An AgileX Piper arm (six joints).
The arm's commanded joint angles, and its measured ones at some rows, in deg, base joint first. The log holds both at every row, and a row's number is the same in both.
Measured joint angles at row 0: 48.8, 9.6, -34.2, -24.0, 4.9, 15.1
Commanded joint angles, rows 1 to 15: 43.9, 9.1, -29.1, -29.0, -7.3, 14.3; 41.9, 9.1, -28.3, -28.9, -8.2, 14.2; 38.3, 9.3, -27.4, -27.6, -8.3, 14.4; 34.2, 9.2, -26.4, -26.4, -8.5, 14.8; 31.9, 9.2, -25.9, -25.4, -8.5, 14.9; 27.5, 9.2, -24.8, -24.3, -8.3, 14.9; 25.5, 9.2, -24.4, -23.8, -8.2, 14.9; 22.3, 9.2, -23.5, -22.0, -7.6, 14.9; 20.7, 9.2, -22.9, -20.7, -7.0, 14.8; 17.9, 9.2, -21.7, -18.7, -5.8, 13.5; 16.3, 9.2, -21.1, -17.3, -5.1, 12.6; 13.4, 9.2, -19.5, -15.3, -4.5, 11.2; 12.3, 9.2, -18.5, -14.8, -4.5, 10.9; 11.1, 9.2, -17.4, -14.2, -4.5, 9.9; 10.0, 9.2, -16.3, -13.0, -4.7, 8.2
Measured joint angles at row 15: 14.3, 9.6, -19.7, -16.7, -5.4, 12.2
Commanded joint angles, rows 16 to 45: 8.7, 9.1, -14.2, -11.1, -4.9, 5.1; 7.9, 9.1, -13.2, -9.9, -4.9, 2.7; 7.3, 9.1, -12.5, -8.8, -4.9, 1.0; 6.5, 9.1, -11.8, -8.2, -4.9, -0.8; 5.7, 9.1, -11.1, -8.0, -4.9, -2.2; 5.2, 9.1, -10.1, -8.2, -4.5, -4.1; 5.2, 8.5, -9.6, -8.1, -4.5, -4.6; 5.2, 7.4, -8.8, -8.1, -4.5, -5.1; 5.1, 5.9, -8.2, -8.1, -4.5, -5.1; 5.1, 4.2, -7.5, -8.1, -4.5, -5.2; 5.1, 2.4, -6.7, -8.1, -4.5, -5.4; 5.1, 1.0, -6.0, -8.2, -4.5, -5.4; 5.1, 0.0, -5.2, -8.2, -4.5, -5.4; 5.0, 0.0, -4.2, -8.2, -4.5, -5.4; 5.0, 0.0, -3.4, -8.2, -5.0, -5.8; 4.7, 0.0, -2.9, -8.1, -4.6, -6.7; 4.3, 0.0, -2.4, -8.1, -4.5, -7.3; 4.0, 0.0, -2.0, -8.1, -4.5, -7.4; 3.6, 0.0, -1.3, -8.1, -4.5, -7.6; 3.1, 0.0, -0.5, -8.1, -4.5, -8.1; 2.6, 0.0, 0.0, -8.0, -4.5, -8.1; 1.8, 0.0, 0.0, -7.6, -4.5, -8.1; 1.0, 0.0, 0.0, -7.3, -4.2, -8.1; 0.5, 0.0, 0.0, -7.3, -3.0, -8.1; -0.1, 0.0, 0.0, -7.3, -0.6, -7.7; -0.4, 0.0, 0.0, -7.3, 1.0, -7.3; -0.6, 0.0, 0.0, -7.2, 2.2, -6.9; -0.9, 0.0, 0.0, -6.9, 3.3, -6.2; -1.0, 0.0, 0.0, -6.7, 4.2, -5.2; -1.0, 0.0, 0.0, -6.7, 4.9, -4.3
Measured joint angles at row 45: -0.2, 0.4, -0.3, -7.3, 1.1, -6.8
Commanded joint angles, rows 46 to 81: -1.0, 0.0, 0.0, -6.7, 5.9, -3.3; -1.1, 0.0, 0.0, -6.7, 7.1, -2.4; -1.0, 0.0, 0.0, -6.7, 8.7, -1.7; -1.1, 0.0, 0.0, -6.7, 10.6, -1.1; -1.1, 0.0, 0.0, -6.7, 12.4, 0.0; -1.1, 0.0, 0.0, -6.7, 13.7, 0.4; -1.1, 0.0, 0.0, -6.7, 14.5, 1.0; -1.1, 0.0, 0.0, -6.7, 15.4, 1.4; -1.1, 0.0, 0.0, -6.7, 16.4, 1.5; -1.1, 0.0, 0.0, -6.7, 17.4, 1.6; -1.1, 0.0, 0.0, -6.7, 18.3, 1.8; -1.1, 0.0, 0.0, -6.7, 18.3, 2.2; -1.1, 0.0, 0.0, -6.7, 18.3, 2.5; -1.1, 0.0, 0.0, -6.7, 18.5, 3.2; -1.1, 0.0, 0.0, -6.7, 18.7, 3.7; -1.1, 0.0, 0.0, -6.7, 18.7, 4.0; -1.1, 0.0, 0.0, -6.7, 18.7, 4.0; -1.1, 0.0, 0.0, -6.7, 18.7, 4.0; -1.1, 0.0, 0.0, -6.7, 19.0, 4.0; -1.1, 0.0, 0.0, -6.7, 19.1, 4.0; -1.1, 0.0, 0.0, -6.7, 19.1, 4.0; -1.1, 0.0, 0.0, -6.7, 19.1, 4.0; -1.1, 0.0, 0.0, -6.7, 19.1, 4.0; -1.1, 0.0, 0.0, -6.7, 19.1, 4.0; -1.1, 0.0, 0.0, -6.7, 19.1, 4.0; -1.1, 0.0, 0.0, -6.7, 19.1, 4.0; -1.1, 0.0, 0.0, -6.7, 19.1, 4.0; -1.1, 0.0, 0.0, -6.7, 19.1, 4.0; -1.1, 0.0, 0.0, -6.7, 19.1, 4.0; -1.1, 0.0, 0.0, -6.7, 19.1, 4.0; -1.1, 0.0, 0.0, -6.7, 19.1, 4.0; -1.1, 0.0, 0.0, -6.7, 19.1, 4.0; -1.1, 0.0, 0.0, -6.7, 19.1, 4.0; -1.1, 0.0, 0.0, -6.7, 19.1, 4.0; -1.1, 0.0, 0.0, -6.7, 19.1, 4.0; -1.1, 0.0, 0.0, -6.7, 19.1, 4.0
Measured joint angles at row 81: -0.7, 0.4, 0.0, -6.8, 19.2, 3.7
